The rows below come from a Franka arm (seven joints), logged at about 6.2 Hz.
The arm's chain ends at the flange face. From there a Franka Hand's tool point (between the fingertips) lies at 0.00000 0.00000 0.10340 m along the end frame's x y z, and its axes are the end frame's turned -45 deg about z.
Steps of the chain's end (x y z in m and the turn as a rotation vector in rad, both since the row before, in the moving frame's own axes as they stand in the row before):
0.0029, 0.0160, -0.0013, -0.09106, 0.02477, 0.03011
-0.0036, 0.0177, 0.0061, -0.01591, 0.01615, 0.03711
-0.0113, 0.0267, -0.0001, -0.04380, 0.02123, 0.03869
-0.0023, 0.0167, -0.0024, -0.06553, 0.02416, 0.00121
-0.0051, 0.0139, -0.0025, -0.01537, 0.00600, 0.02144
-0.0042, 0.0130, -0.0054, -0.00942, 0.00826, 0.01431
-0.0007, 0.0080, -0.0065, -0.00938, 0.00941, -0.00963
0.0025, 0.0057, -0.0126, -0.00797, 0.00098, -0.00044
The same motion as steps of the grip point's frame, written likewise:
-0.0142, 0.0217, -0.0018, -0.08190, -0.04687, 0.03011
-0.0151, 0.0123, 0.0061, -0.02267, 0.00017, 0.03711
-0.0286, 0.0156, -0.0002, -0.04598, -0.01596, 0.03869
-0.0165, 0.0167, -0.0027, -0.06342, -0.02925, 0.00121
-0.0141, 0.0078, -0.0025, -0.01511, -0.00663, 0.02144
-0.0123, 0.0075, -0.0054, -0.01250, -0.00082, 0.01431
-0.0061, 0.0065, -0.0065, -0.01329, 0.00002, -0.00963
-0.0028, 0.0065, -0.0126, -0.00633, -0.00494, -0.00044

